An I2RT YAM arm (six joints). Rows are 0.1 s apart.
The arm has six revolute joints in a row. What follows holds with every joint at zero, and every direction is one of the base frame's. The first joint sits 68 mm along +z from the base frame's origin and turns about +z. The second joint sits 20 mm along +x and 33.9 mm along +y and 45.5 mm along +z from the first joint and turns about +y. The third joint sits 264 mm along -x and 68.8 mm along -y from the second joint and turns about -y. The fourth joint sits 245 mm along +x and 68.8 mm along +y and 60 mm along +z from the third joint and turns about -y. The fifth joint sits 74 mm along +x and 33.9 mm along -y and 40.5 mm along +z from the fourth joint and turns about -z. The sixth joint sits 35.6 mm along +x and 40.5 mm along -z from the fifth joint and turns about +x. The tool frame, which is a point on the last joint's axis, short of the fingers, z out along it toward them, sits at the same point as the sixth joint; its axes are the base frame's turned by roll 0, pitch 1.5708 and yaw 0 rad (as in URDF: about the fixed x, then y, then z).
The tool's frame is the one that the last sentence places.
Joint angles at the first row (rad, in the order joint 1, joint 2, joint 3, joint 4, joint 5, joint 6):
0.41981 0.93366 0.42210 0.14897 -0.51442 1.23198
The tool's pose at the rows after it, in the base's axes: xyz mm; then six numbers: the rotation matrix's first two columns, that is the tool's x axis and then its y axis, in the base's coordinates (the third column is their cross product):
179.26, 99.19, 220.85, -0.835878, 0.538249, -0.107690, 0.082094, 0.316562, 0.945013
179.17, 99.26, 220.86, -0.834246, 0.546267, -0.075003, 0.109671, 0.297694, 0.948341
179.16, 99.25, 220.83, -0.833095, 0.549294, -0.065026, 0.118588, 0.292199, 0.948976
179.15, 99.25, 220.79, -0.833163, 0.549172, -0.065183, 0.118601, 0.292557, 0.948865
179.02, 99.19, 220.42, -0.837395, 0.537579, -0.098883, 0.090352, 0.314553, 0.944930
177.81, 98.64, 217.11, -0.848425, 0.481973, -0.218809, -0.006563, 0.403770, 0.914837
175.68, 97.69, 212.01, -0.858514, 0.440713, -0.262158, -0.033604, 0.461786, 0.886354
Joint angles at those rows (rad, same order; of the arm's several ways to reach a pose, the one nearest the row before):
0.41979 0.93366 0.42212 0.14894 -0.51444 1.27278
0.41983 0.93365 0.42208 0.14898 -0.51746 1.30637
0.41980 0.93365 0.42211 0.14856 -0.51749 1.31666
0.41982 0.93368 0.42211 0.14822 -0.51747 1.31628
0.41981 0.93368 0.42212 0.14438 -0.51748 1.27851
0.41983 0.93368 0.42211 0.11045 -0.51708 1.12936
0.41983 0.93364 0.42209 0.05703 -0.51708 1.04620

